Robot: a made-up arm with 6 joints.
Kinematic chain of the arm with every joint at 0, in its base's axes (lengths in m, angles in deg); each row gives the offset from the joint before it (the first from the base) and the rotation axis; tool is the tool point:
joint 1: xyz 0 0 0.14 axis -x
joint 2: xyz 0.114 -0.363 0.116 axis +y
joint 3: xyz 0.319 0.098 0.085 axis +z
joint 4: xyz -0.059 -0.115 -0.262 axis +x
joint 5: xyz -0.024 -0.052 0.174 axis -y
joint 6: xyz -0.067 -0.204 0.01 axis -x
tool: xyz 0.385 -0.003 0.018
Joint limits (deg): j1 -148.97..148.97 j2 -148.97..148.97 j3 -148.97..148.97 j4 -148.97..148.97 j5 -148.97..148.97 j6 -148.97..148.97
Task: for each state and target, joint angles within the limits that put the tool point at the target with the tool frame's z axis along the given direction. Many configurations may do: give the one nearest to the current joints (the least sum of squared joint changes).
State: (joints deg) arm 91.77 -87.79 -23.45 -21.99 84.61 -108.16
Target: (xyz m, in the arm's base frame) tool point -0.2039 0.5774 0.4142 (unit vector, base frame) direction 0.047 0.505 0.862
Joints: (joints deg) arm 117.10 -85.73 -30.19 -16.24 63.70 -128.13
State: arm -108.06 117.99 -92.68 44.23 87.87 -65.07
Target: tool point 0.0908 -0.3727 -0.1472 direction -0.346 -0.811 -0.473
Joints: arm -144.65 147.01 -138.20 70.99 55.22 -81.05
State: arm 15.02 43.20 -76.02 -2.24 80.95 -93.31
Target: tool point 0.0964 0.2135 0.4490 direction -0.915 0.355 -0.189
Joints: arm 29.19 13.53 -113.76 11.86 94.57 -89.49
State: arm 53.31 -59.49 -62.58 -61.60 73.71 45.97
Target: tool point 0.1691 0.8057 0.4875 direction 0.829 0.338 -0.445
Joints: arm 101.07 -82.40 -120.30 -95.07 60.52 47.76
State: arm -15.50 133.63 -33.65 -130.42 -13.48 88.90
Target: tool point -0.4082 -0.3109 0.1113 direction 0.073 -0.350 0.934
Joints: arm 20.06 148.27 -31.39 -129.81 -13.87 103.23
